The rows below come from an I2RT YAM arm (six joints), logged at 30 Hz.
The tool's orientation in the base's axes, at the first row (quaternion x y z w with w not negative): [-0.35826 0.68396 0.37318 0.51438]
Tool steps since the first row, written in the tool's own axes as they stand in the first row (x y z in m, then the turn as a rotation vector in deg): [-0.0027 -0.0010 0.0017 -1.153 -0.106 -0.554]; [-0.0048 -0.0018 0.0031 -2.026 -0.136 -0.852]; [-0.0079 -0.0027 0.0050 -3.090 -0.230 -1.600]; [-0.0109 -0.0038 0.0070 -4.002 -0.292 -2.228]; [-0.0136 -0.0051 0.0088 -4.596 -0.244 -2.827]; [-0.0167 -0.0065 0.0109 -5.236 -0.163 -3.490]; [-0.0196 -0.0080 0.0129 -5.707 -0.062 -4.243]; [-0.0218 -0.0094 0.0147 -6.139 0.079 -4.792]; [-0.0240 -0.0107 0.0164 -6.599 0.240 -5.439]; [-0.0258 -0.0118 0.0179 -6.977 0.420 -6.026]
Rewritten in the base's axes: [0.0022 0.0013 0.0022 0.098 -0.414 1.211]; [0.0040 0.0024 0.0038 0.181 -0.597 2.112]; [0.0062 0.0040 0.0063 0.165 -1.185 3.275]; [0.0087 0.0055 0.0087 0.140 -1.669 4.273]; [0.0112 0.0068 0.0108 -0.036 -2.111 4.972]; [0.0140 0.0083 0.0132 -0.259 -2.588 5.732]; [0.0168 0.0097 0.0154 -0.575 -3.153 6.349]; [0.0193 0.0109 0.0170 -0.845 -3.524 6.894]; [0.0216 0.0120 0.0186 -1.169 -3.969 7.488]; [0.0236 0.0130 0.0199 -1.502 -4.361 7.993]
